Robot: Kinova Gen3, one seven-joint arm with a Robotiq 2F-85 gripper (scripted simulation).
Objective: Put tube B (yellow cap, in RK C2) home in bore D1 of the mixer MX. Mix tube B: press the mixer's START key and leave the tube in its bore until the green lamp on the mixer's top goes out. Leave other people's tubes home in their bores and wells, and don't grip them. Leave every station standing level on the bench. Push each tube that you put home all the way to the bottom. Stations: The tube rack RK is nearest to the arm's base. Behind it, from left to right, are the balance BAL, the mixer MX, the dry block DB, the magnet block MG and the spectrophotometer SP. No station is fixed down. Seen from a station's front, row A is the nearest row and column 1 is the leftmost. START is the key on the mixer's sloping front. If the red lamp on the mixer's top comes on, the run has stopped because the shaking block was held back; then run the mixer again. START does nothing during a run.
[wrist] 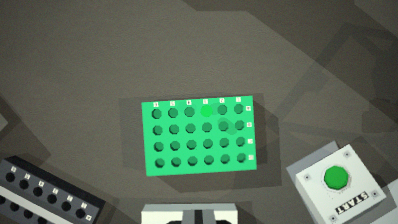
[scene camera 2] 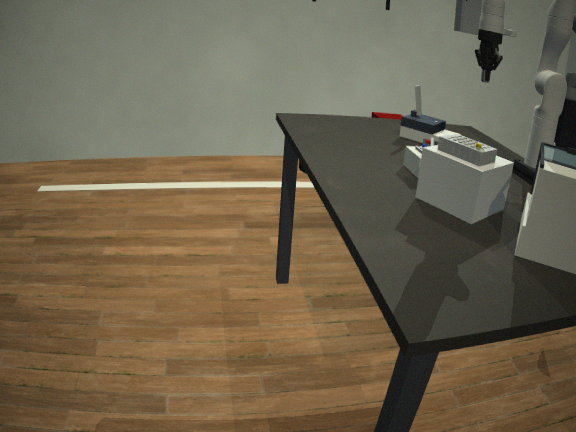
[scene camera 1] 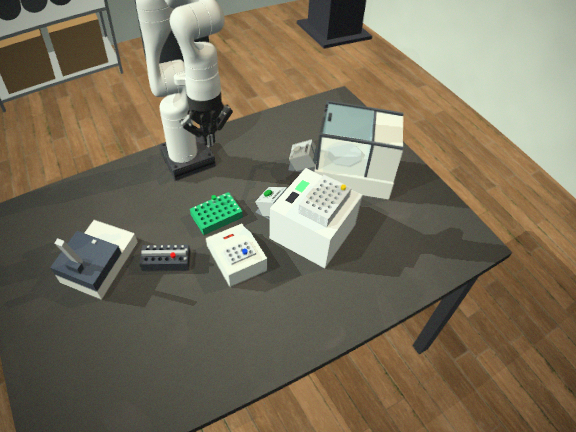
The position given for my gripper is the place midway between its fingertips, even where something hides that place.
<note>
I see my gripper (scene camera 1: 209, 144), a green rack RK (scene camera 1: 206, 220), a balance BAL (scene camera 1: 346, 152), a dry block (scene camera 1: 224, 246), a magnet block (scene camera 1: 153, 257), a spectrophotometer (scene camera 1: 93, 259) and a mixer MX (scene camera 1: 296, 232).
The green rack RK also shows in the wrist view (wrist: 200, 143). The spectrophotometer is seen too in scene camera 2 (scene camera 2: 415, 127). The mixer MX shows as well in scene camera 2 (scene camera 2: 471, 193). The wrist view does not show the balance BAL: it is out of frame.
</note>
